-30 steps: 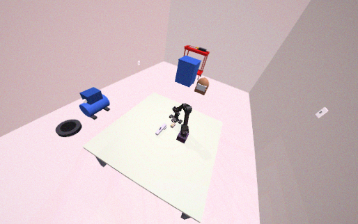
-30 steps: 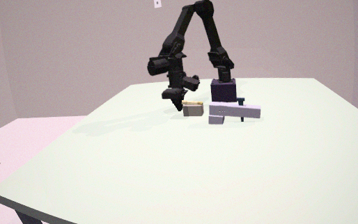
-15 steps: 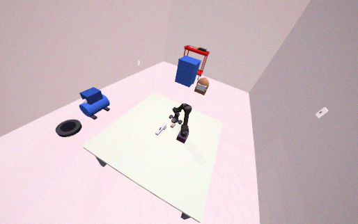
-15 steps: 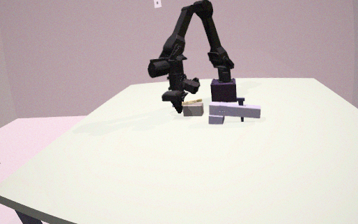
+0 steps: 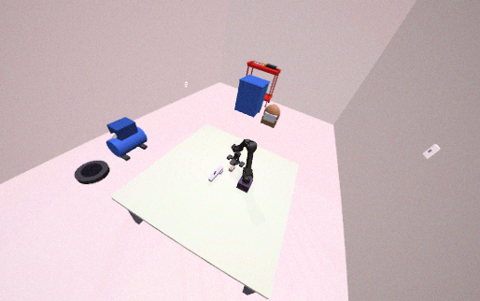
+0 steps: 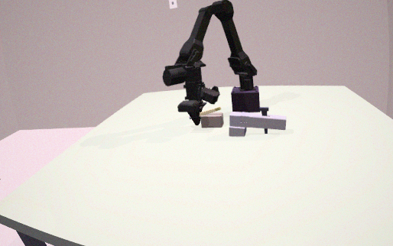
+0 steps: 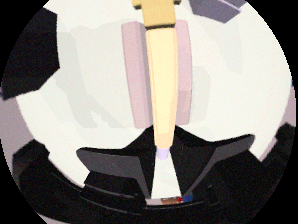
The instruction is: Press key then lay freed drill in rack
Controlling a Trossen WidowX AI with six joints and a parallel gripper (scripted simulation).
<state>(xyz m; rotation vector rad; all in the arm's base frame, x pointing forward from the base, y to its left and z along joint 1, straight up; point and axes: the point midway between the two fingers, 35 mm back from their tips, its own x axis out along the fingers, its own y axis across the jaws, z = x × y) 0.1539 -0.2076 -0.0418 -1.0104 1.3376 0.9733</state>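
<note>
Now: gripper tip 1 cm short of the drill, 3 cm to the right of it and 4 cm below it. Round my gripper tip: rack 1 cm ahead, 5 cm to the left, 1 cm above; then dark blue key 14 cm ahead, 21 cm to the left, 5 cm above; then lavender block 13 cm ahead, 19 cm to the left, 3 cm above.
</note>
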